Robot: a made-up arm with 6 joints.
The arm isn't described. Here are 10 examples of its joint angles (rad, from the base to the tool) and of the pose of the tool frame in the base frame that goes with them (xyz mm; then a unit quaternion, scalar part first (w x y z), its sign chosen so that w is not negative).
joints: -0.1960 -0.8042 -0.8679 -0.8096 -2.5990 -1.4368
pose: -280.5 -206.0 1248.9 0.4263 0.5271 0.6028 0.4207
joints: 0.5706 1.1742 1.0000 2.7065 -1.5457 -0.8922
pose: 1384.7 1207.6 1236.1 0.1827 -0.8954 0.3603 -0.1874
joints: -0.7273 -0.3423 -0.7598 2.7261 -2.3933 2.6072
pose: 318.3 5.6 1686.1 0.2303 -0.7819 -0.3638 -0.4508
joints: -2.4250 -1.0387 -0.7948 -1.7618 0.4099 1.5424
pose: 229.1 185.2 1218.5 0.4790 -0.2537 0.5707 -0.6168
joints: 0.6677 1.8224 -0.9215 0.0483 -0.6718 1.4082
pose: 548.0 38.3 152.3 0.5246 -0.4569 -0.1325 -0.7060
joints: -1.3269 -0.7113 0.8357 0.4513 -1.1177 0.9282
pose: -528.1 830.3 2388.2 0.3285 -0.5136 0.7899 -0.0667
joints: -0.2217 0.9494 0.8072 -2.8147 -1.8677 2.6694
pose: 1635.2 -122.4 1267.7 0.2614 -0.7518 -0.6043 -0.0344
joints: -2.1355 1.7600 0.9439 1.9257 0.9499 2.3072
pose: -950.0 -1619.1 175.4 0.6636 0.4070 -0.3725 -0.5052
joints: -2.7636 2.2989 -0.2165 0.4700 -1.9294 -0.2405
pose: -468.4 159.4 -592.0 0.1802 0.7251 -0.4056 0.5266
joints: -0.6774 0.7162 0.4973 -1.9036 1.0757 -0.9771
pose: 1096.4 -814.3 1190.9 0.5697 0.0296 -0.4504 -0.6868
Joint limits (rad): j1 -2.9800..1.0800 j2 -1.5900..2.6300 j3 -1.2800..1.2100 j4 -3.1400..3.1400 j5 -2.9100..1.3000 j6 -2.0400..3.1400
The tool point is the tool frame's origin. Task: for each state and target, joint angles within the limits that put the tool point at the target. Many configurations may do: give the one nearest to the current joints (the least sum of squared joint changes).
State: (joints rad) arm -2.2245 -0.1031 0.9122 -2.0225 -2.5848 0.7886
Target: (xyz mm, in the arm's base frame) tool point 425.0 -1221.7 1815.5
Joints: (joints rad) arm -1.3497 0.4789 0.7882 -2.1393 -2.5806 0.7691
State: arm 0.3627 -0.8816 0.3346 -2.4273 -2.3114 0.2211
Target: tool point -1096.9 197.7 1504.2
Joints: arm 0.0230 -1.5254 0.0625 -2.4278 -2.3361 0.2124
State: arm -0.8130 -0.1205 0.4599 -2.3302 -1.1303 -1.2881
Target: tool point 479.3 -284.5 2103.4
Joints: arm -0.8654 -0.1441 0.4125 -2.2933 -1.1289 -1.2887
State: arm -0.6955 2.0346 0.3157 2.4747 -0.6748 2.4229
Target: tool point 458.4 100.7 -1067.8
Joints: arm -0.0799 2.6300 0.6037 2.2730 -0.6367 2.3828
